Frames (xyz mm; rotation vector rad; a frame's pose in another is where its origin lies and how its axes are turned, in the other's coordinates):
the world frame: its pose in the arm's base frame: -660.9 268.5 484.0 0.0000 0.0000 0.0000
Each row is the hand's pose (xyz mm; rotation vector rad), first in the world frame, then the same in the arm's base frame.
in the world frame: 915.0 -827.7 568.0 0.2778 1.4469 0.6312
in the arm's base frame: 254.1 -559.2 1052.0 0.2778 1.4469 0.6312
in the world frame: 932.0 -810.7 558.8 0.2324 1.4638 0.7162
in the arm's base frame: 271.1 -542.2 1042.8 0.2324 1.4638 0.7162
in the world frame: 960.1 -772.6 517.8 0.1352 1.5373 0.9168
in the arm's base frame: 299.2 -504.1 1001.8 0.1352 1.5373 0.9168
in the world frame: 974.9 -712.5 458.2 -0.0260 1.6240 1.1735
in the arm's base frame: 314.0 -444.0 942.2 -0.0260 1.6240 1.1735
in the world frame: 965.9 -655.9 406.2 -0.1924 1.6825 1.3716
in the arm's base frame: 305.0 -387.4 890.2 -0.1924 1.6825 1.3716
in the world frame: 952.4 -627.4 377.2 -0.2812 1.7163 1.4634
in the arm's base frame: 291.5 -358.9 861.2 -0.2812 1.7163 1.4634
